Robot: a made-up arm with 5 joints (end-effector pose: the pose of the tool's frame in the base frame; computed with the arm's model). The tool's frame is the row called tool.
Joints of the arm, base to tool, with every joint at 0 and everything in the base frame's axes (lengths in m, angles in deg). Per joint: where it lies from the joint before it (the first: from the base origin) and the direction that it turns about. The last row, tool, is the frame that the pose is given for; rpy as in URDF.
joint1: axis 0 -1 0 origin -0.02 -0.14 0.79
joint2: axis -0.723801 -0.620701 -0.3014 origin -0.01 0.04 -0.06
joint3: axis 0 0 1 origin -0.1 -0.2 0.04
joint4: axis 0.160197 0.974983 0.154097 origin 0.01 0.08 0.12
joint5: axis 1 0 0 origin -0.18 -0.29 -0.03
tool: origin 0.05 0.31 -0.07 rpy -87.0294 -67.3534 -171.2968
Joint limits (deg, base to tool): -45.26..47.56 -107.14..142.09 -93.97..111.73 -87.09..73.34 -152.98..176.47
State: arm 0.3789 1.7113 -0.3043 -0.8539 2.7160
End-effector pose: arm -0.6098 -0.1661 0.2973 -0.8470 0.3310 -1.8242
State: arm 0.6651 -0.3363 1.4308 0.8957 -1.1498
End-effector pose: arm 0.1204 -0.6203 0.6541 -0.3850 -1.1405 -2.6379
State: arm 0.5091 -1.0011 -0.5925 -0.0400 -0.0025
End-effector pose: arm -0.0900 -0.2305 0.7443 1.4870 -1.7459 1.0036
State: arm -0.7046 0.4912 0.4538 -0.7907 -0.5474
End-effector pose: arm -0.1165 -0.2994 0.7344 0.5925 -0.6620 2.4703
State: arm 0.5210 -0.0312 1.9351 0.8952 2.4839
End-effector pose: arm 0.0887 -0.0318 1.1303 2.1919 -0.7132 -0.1763
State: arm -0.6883 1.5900 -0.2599 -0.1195 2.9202
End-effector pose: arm -0.6324 -0.1573 1.2842 -1.4927 1.8184 -0.4371
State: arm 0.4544 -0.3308 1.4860 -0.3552 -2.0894
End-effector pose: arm 0.3873 -0.3169 0.6576 1.2077 0.3303 -2.6839
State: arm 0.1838 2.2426 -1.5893 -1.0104 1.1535
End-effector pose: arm 0.0327 0.0274 0.5842 2.0762 -0.1757 -1.1178
